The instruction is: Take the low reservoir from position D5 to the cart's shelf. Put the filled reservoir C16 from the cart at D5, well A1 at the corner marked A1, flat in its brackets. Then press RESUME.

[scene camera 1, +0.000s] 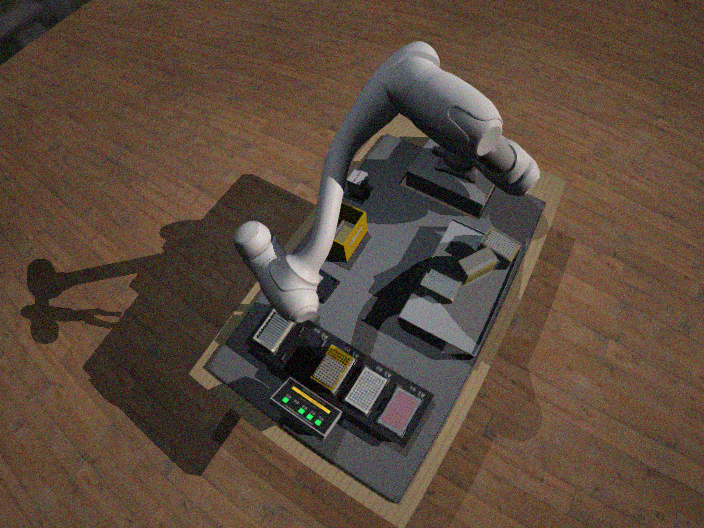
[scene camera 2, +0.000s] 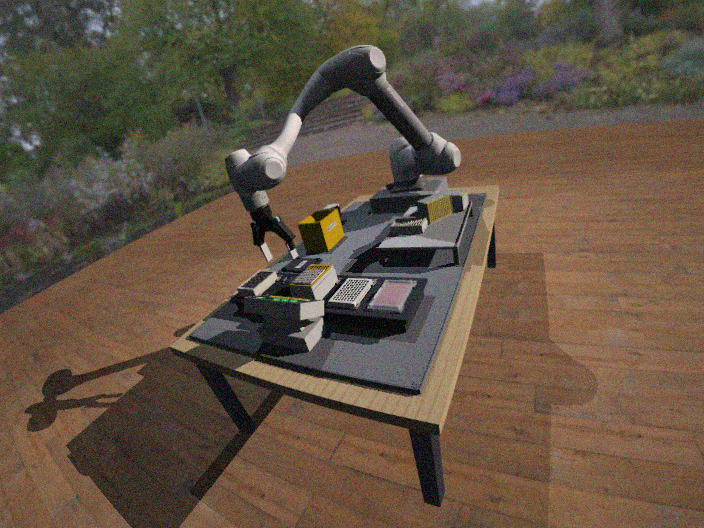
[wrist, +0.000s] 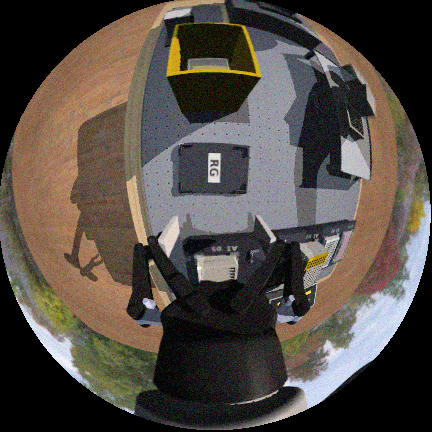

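Open and holding nothing, the gripper (scene camera 2: pixel 282 258) appears in the wrist view as well, as the gripper (wrist: pixel 216 223). The scene also has a grey cart shelf (scene camera 1: pixel 463 323), and the wrist view shows the shelf (wrist: pixel 354 153) too.
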